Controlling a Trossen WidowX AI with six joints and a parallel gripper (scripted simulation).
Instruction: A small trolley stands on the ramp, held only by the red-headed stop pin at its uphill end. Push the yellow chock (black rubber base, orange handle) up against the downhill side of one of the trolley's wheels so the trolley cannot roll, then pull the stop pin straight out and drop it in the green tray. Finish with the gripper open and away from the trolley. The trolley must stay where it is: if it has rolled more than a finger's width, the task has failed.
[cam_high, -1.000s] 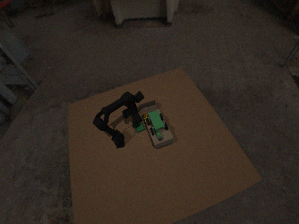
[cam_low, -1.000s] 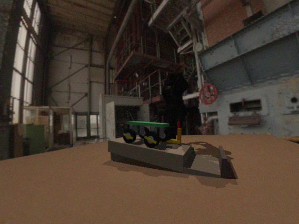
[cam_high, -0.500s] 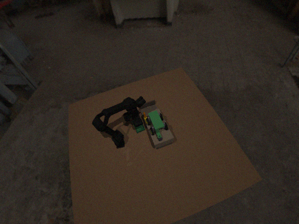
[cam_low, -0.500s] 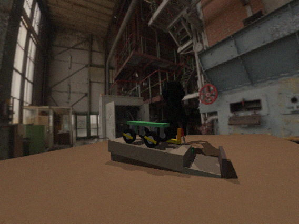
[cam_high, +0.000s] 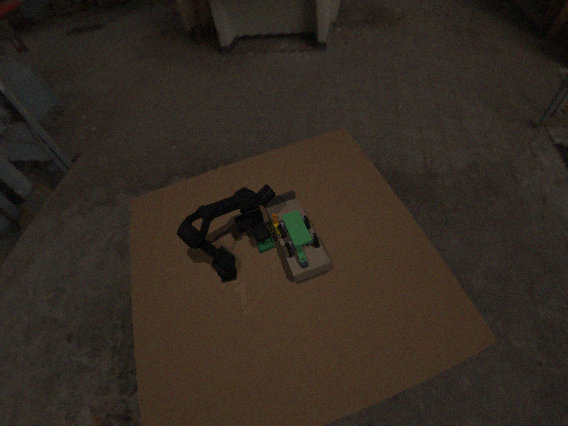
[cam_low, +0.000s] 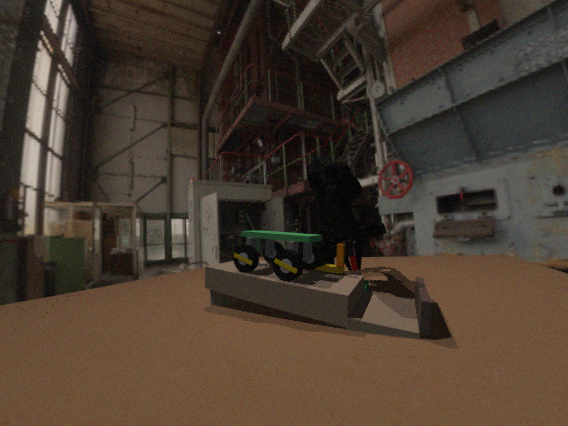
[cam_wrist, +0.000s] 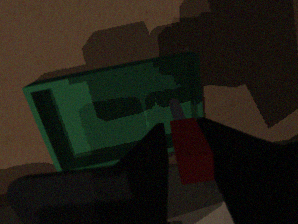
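The green tray is 10 mm ahead of my gripper tip, 30 mm to the right of it and 60 mm below it. From my gripper tip the other things lie so: red-headed stop pin (right at my gripper tip); then yellow chock (80 mm ahead, 30 mm to the right, 30 mm above); then ramp (150 mm ahead, 110 mm to the right, 10 mm below).
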